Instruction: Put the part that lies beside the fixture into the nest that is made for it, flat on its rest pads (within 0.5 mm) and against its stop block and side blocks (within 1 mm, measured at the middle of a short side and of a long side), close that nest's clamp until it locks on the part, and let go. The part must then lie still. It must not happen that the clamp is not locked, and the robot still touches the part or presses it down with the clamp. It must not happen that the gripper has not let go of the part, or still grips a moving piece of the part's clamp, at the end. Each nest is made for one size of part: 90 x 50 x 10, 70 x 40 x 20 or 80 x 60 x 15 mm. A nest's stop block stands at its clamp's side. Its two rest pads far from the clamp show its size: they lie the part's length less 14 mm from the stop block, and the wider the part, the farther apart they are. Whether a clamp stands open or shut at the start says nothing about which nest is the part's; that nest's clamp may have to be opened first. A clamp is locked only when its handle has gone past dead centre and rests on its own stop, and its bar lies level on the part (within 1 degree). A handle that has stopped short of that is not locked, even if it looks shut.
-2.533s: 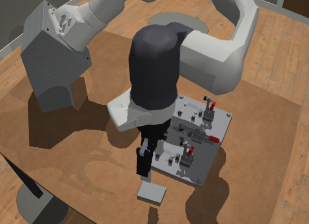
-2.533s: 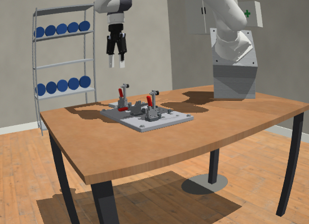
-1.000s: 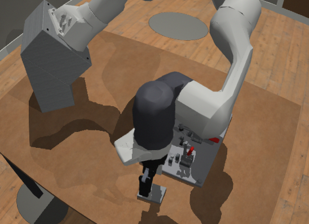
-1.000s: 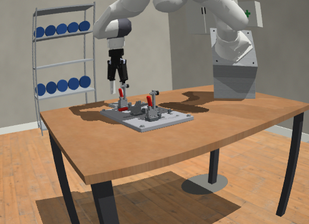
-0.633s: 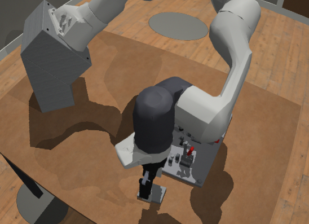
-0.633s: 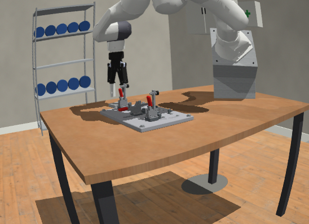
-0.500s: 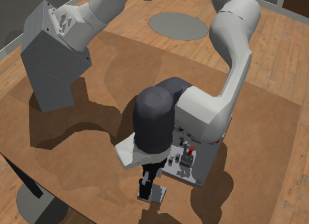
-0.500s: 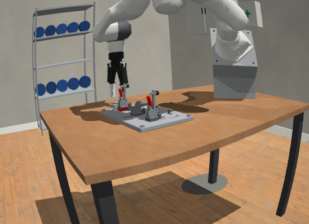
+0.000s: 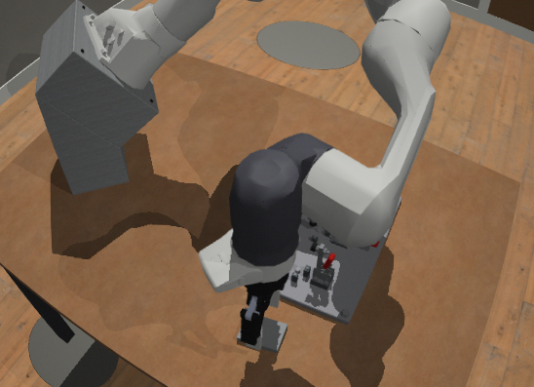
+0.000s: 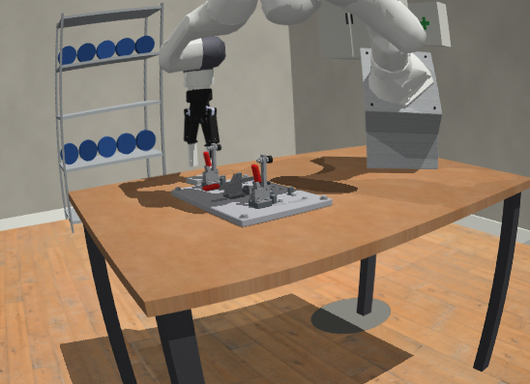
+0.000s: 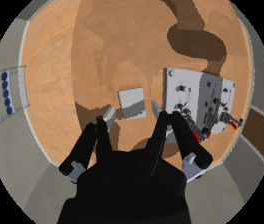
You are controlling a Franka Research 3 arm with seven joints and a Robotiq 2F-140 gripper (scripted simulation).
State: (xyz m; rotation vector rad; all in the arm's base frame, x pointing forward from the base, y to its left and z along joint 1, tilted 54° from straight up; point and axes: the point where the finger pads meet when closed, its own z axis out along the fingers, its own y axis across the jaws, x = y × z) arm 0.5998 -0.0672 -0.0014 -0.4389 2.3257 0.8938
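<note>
Now: the flat grey block 6 cm below my hand. Round my hand: toggle clamp: 26 cm to the left, 7 cm behind, 2 cm below; grey fixture plate: 25 cm to the left, 9 cm behind, 6 cm below.
</note>
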